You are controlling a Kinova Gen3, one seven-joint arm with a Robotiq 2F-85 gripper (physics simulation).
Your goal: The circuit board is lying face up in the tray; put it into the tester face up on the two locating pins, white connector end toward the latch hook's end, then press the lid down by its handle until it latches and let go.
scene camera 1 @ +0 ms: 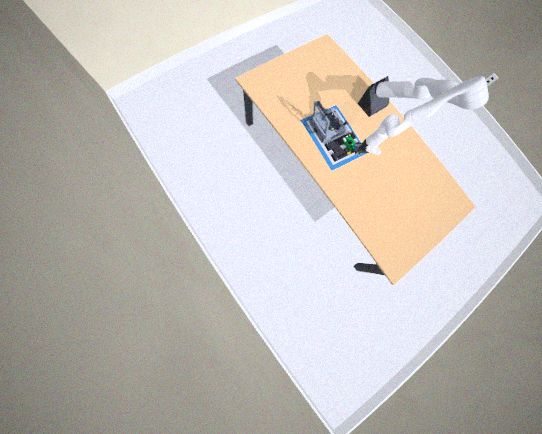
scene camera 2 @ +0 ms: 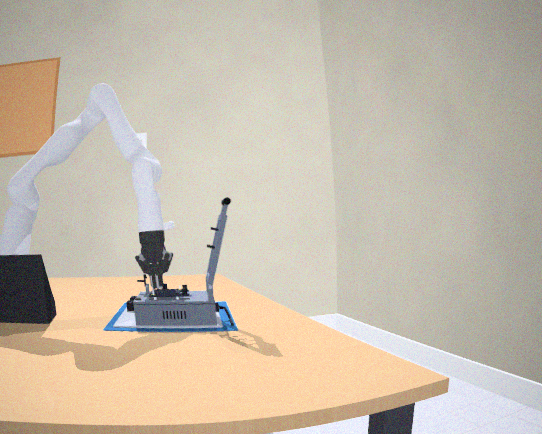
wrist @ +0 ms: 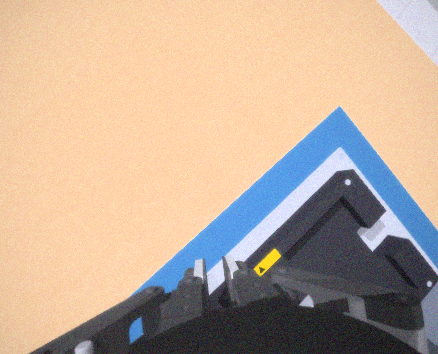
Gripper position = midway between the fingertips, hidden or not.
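Note:
Scene camera 2: lid (scene camera 2: 222,218), my gripper (scene camera 2: 157,288). Wrist view: my gripper (wrist: 215,271).

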